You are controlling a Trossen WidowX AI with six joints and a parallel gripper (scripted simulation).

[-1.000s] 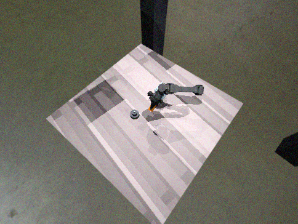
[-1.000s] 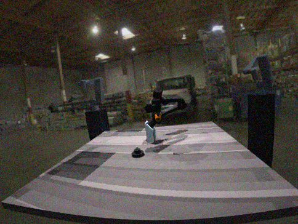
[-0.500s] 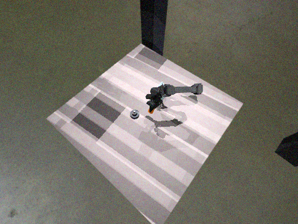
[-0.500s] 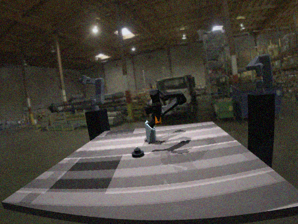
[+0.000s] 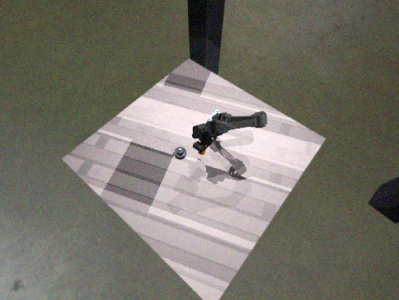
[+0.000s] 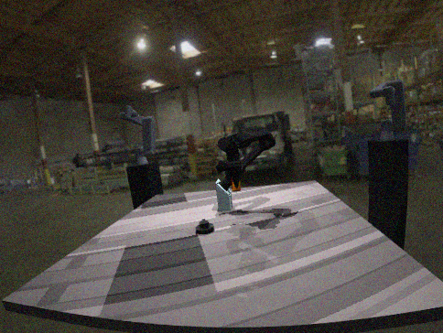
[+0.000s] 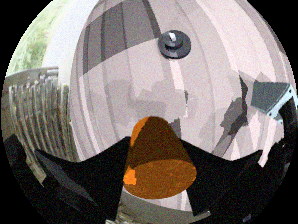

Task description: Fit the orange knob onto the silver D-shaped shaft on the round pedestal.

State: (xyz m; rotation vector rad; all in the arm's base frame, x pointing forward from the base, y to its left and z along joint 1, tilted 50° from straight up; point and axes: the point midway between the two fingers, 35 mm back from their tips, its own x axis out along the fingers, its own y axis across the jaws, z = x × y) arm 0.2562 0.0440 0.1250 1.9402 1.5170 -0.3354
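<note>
My gripper tip is 10 mm past the orange knob and 30 mm below it. Round my gripper tip: dark round pedestal 50 mm ahead, 160 mm to the right, 150 mm below.
</note>
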